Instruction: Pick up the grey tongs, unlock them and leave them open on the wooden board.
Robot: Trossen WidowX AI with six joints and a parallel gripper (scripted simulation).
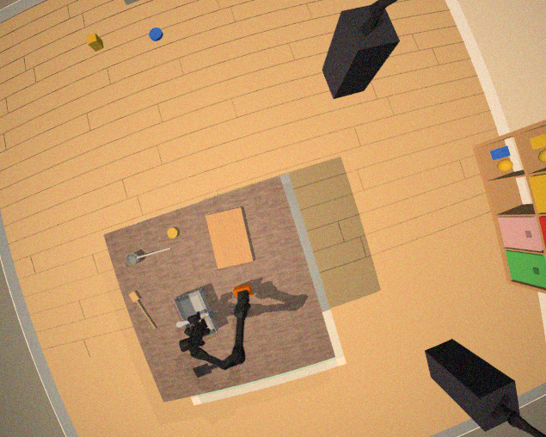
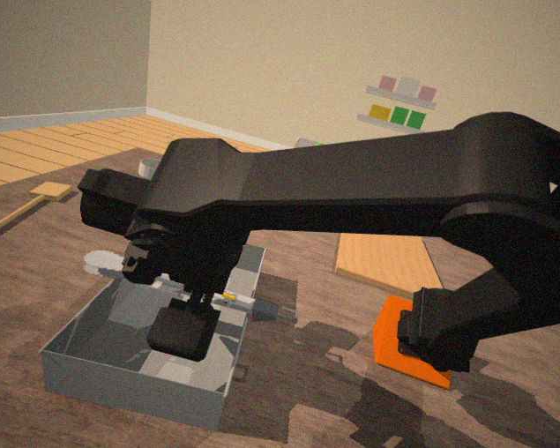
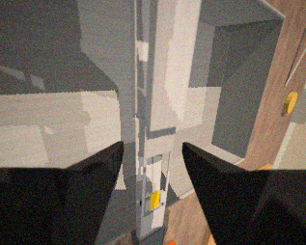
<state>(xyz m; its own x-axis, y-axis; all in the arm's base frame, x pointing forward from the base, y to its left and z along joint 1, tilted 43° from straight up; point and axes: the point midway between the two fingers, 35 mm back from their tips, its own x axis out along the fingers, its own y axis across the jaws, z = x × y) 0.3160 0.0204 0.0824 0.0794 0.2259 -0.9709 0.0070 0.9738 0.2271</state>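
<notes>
Now: the grey roasting tin 3 cm ahead of my gripper tip and 1 cm below it. Round my gripper tip: yellow lock piece 3 cm behind, 1 cm to the left, 3 cm above; black spatula 8 cm ahead, 40 cm to the left, 4 cm below; wooden board 34 cm behind, 41 cm to the right, 3 cm below.
</notes>
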